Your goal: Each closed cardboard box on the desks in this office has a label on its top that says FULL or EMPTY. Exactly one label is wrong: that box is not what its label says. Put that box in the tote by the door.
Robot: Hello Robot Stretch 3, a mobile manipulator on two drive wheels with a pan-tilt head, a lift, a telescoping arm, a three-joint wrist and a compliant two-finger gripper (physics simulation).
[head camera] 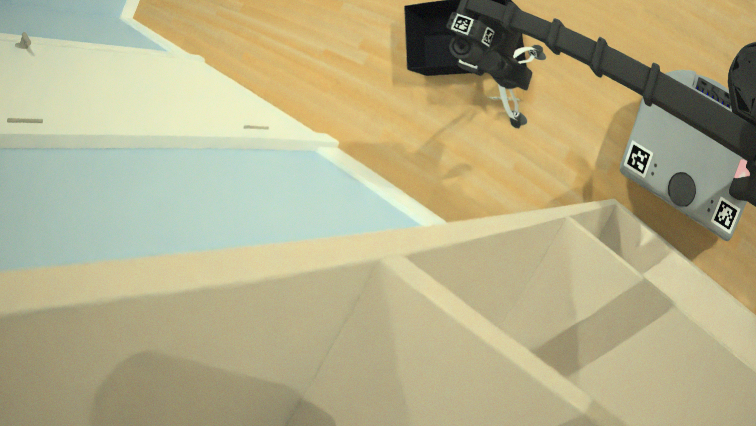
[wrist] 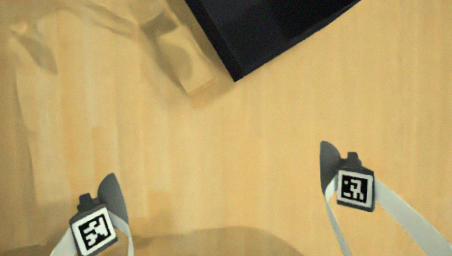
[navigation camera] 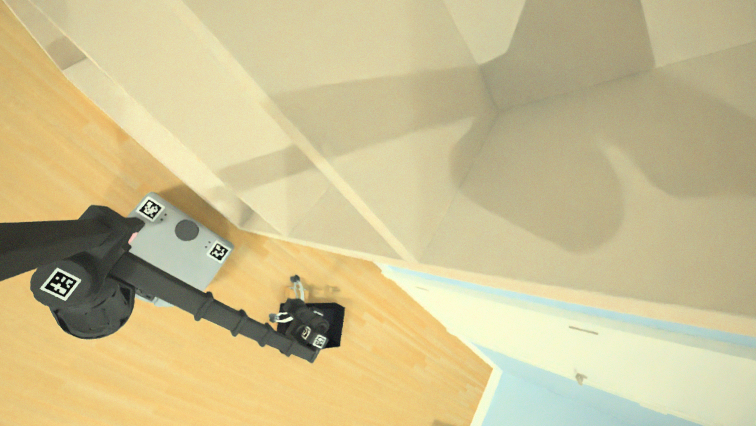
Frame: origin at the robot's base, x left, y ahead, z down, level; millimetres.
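Seen in the pictures: gripper, fingertip midpoint: (head camera: 530, 86) (navigation camera: 283, 297); robot's base at its link origin: (head camera: 680, 188) (navigation camera: 186, 229).
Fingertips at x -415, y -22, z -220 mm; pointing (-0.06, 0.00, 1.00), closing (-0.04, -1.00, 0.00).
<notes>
Pixels of each thing's top centre, then the offset from my fingertips to it. "*": a spot on its surface instead. Level surfaces: height alone.
- black open tote at its top centre: (head camera: 456, 30) (navigation camera: 315, 329) dy -68, dx -280, dz +120 mm
- small tan box at its top centre: (head camera: 499, 86) (navigation camera: 299, 295) dy +30, dx -134, dz +160 mm
- wooden floor at its surface level: dz +220 mm
- large cream shelf unit at a spot on its surface: (head camera: 476, 322) * dy +145, dx +320, dz -831 mm
The black open tote (head camera: 416, 52) (navigation camera: 335, 322) (wrist: 237, 69) stands on the floor; the arm's end covers part of it in the head and navigation views. A small tan box (navigation camera: 289, 293) (wrist: 201, 72) lies on the floor outside the tote, close beside its wall. Shadow crosses it and no label can be read; in the head view it is mostly hidden behind the gripper. My gripper (head camera: 528, 86) (navigation camera: 284, 297) (wrist: 222, 175) is open and empty, its fingers wide apart above the floor, beside the tote on the side of my base.
My base (head camera: 666, 142) (navigation camera: 179, 259) stands on the wooden floor (head camera: 338, 79) (navigation camera: 264, 391). A large cream shelf unit (head camera: 476, 322) (navigation camera: 317, 158) stands close to the base. A cream door (head camera: 132, 95) (navigation camera: 534, 338) and blue wall (head camera: 185, 201) (navigation camera: 534, 396) are beyond the tote.
</notes>
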